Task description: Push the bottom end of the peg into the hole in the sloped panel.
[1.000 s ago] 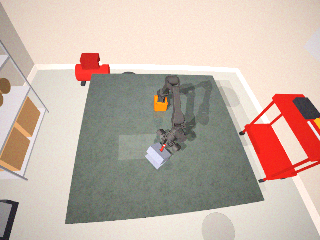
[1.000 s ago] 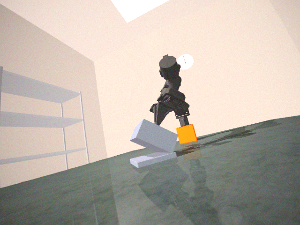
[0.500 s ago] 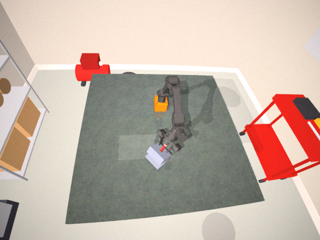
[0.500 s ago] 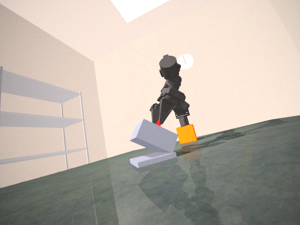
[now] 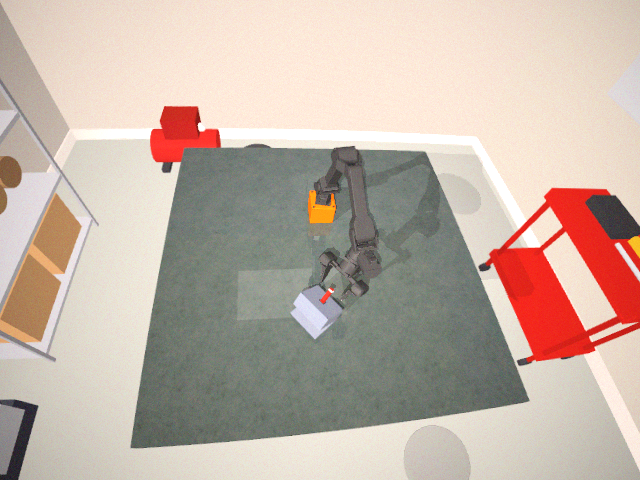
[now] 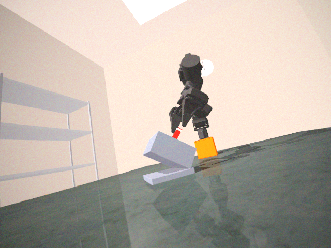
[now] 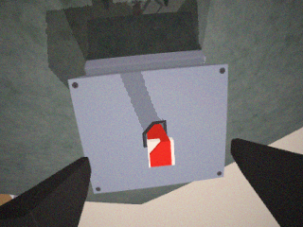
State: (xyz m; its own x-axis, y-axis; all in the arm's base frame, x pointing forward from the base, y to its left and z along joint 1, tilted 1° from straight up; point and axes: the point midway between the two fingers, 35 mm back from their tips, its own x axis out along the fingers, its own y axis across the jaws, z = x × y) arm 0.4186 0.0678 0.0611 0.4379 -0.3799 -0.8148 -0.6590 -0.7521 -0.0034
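My gripper tip is now 10 mm short of the red peg, 10 mm to the left of it and 10 mm above it. The rest, counted from my gripper tip: grey sloped panel (40 mm ahead, 30 mm to the right, 60 mm below).
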